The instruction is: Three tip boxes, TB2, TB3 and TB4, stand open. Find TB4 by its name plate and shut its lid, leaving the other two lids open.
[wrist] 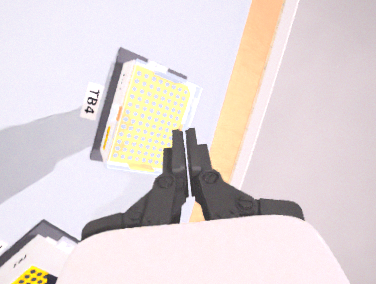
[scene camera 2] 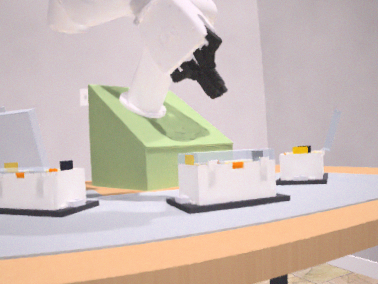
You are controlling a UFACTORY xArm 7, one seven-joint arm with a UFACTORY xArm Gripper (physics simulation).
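Frame: origin at the arm's base, x ahead, y left, z up, level; centimetres.
Seen in the pictures: gripper, fingertip midpoint: [wrist: 185, 144] [scene camera 2: 220, 95]; arm's base, origin of the base link: [scene camera 2: 142, 106].
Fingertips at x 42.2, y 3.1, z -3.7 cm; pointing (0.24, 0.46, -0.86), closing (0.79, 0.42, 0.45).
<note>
Pixels of each thing's top centre, then the offset from my fingertips to it.
- TB4 box, middle of its top: [wrist: 147, 123] [scene camera 2: 221, 150] dz -8.4, dx -0.3, dy -0.2 cm
- left box, middle of its top: [scene camera 2: 42, 166] dz -9.6, dx -9.3, dy -26.8 cm
- right box, middle of its top: [scene camera 2: 297, 150] dz -9.6, dx -15.3, dy +24.6 cm
The TB4 box [wrist: 150, 115] shows in the wrist view beside its name plate [wrist: 90, 101]. Its clear lid [wrist: 194, 102] lies over the yellow tip rack. In the scene view the middle box [scene camera 2: 230, 182], which looks like the same one, has a clear lid [scene camera 2: 215, 157] lying flat on top. The left box [scene camera 2: 45, 190] and the right box [scene camera 2: 301, 166] have their lids [scene camera 2: 20, 135] [scene camera 2: 332, 131] standing up; their names cannot be read there. My gripper [scene camera 2: 218, 94] [wrist: 185, 144] is shut and empty, well above the boxes and apart from them.
Part of another box [wrist: 30, 255] with a yellow rack shows at the lower left of the wrist view. A green sloped base [scene camera 2: 120, 150] carries the arm behind the boxes. The wooden table edge [scene camera 2: 200, 250] [wrist: 260, 65] runs along the front in the scene view.
</note>
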